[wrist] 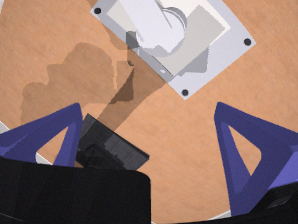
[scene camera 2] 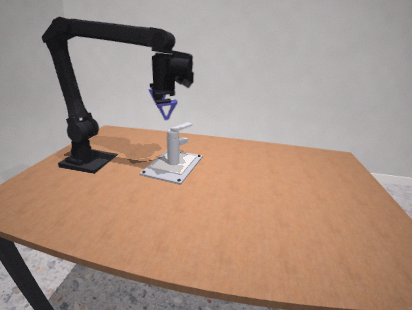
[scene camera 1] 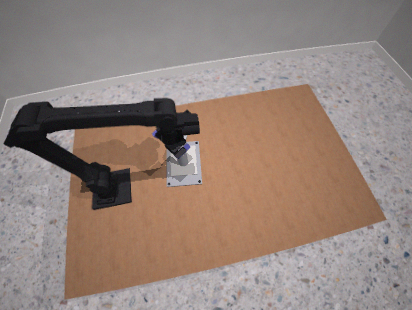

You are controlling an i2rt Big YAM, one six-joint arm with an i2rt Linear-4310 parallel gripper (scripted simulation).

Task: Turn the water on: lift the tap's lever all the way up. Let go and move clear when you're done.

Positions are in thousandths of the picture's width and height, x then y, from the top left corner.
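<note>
The gripper (wrist: 498, 489) is visible, as is a grey tap (scene camera 2: 431, 527).
</note>
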